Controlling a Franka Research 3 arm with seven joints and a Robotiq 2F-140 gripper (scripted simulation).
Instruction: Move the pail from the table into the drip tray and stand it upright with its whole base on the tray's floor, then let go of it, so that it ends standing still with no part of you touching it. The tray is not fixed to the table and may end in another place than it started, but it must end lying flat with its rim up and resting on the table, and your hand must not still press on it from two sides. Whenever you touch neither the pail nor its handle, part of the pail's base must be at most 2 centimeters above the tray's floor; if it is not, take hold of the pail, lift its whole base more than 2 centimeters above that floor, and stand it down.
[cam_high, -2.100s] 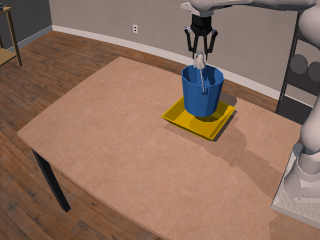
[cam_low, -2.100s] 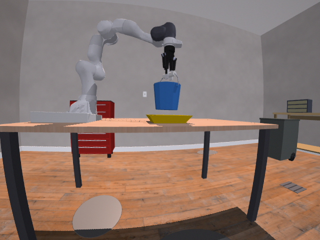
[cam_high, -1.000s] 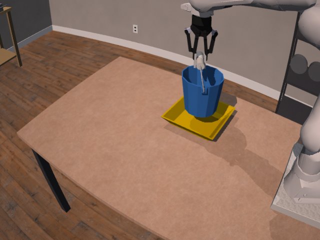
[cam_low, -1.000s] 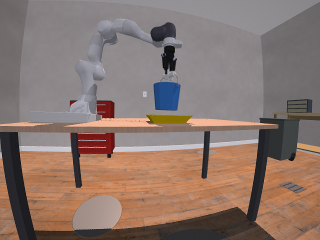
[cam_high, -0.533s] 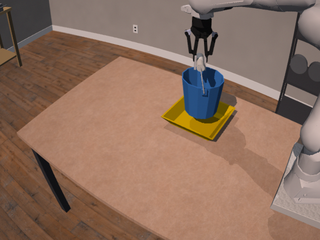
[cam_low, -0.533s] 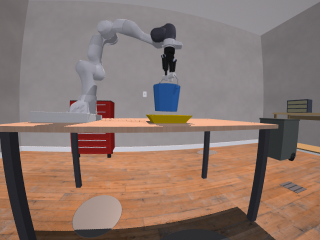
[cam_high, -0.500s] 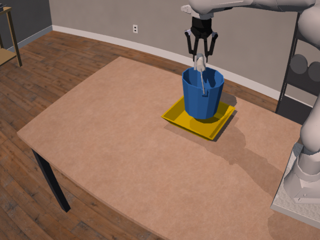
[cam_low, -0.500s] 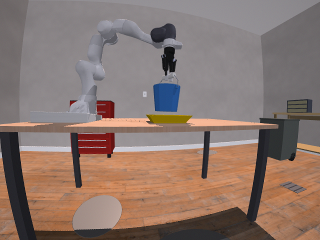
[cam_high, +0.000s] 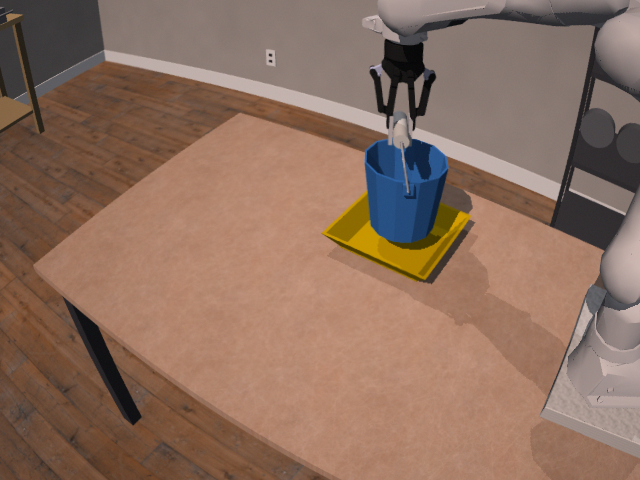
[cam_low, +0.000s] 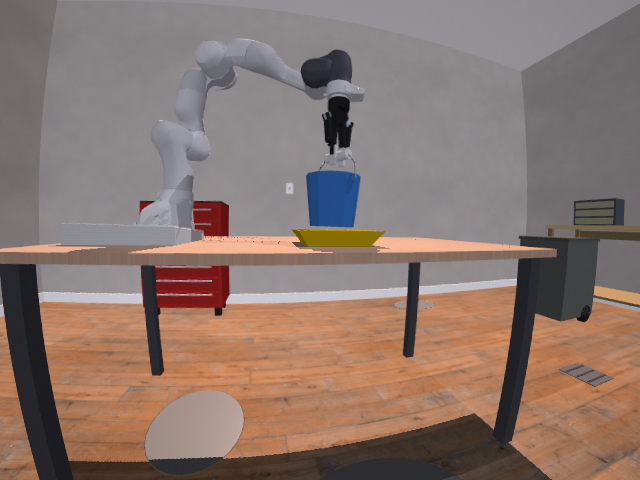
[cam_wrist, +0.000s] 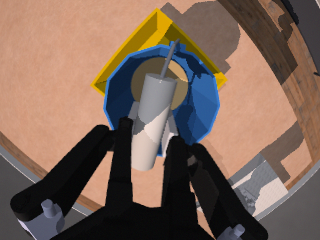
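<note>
Right now my hand is 100 mm above the blue pail and 10 mm past it. Round my hand: yellow drip tray (280 mm below, 20 mm behind, 10 mm to the right); pail handle (30 mm below, 10 mm behind).
</note>
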